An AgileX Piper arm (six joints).
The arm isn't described. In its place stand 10 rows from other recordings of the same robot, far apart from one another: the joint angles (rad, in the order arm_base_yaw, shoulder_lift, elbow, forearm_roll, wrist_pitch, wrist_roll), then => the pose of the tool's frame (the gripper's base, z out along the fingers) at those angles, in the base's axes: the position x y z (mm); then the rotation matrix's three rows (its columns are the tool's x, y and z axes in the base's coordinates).
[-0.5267, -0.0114, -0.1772, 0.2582, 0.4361, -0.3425] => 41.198, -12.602, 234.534; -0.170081, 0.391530, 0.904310; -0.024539, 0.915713, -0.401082; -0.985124, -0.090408, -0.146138
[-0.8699, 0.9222, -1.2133, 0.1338, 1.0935, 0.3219] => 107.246, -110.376, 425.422; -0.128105, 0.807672, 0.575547; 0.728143, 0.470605, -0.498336; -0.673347, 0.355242, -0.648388
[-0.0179, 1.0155, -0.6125, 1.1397, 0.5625, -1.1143] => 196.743, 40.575, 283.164; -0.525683, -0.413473, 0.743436; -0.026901, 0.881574, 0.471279; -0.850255, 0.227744, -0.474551
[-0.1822, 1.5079, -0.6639, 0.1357, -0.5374, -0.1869] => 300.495, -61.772, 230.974; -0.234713, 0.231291, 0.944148; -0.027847, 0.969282, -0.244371; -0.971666, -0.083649, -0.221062
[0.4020, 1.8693, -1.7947, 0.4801, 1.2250, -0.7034] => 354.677, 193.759, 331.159; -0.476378, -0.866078, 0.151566; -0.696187, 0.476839, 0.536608; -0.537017, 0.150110, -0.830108
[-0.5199, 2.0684, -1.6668, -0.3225, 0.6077, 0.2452] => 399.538, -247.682, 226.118; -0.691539, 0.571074, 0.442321; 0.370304, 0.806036, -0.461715; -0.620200, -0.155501, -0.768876
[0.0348, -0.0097, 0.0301, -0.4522, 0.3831, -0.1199] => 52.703, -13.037, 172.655; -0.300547, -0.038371, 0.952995; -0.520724, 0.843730, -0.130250; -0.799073, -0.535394, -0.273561
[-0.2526, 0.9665, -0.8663, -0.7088, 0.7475, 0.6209] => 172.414, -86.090, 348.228; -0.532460, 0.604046, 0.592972; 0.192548, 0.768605, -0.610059; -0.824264, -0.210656, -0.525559
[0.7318, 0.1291, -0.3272, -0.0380, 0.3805, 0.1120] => 38.002, 32.407, 280.694; -0.120731, -0.650354, 0.749976; -0.005431, 0.755924, 0.654637; -0.992670, 0.074961, -0.094795
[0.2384, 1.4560, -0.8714, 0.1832, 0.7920, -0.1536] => 252.443, 73.492, 221.176; -0.924382, -0.292603, 0.244749; -0.249320, 0.949011, 0.192919; -0.288718, 0.117310, -0.950200
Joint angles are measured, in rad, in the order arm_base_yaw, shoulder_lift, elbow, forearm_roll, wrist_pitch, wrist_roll. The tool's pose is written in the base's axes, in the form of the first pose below.
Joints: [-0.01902, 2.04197, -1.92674, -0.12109, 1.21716, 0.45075]
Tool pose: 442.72, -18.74, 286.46; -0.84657, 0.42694, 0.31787; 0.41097, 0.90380, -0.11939; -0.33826, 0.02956, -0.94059
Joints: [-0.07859, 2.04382, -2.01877, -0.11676, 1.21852, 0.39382]
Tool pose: 446.37, -45.13, 311.60; -0.81303, 0.43009, 0.39245; 0.40908, 0.90160, -0.14059; -0.41429, 0.04624, -0.90897
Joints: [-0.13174, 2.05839, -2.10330, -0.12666, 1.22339, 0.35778]
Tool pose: 448.63, -70.35, 329.17; -0.77805, 0.44762, 0.44077; 0.41289, 0.89318, -0.17822; -0.47346, 0.04333, -0.87975
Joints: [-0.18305, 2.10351, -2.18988, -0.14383, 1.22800, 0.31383]
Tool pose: 454.65, -96.66, 333.35; -0.75910, 0.46136, 0.45925; 0.40463, 0.88705, -0.22231; -0.50994, 0.01707, -0.86004
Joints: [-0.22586, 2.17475, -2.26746, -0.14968, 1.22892, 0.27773]
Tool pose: 465.06, -119.98, 322.07; -0.75609, 0.47287, 0.45247; 0.40258, 0.88112, -0.24812; -0.51601, -0.00545, -0.85656
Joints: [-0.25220, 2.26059, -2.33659, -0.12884, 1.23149, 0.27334]
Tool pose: 478.59, -134.71, 299.65; -0.75558, 0.48984, 0.43493; 0.42864, 0.87179, -0.23719; -0.49535, 0.00721, -0.86866
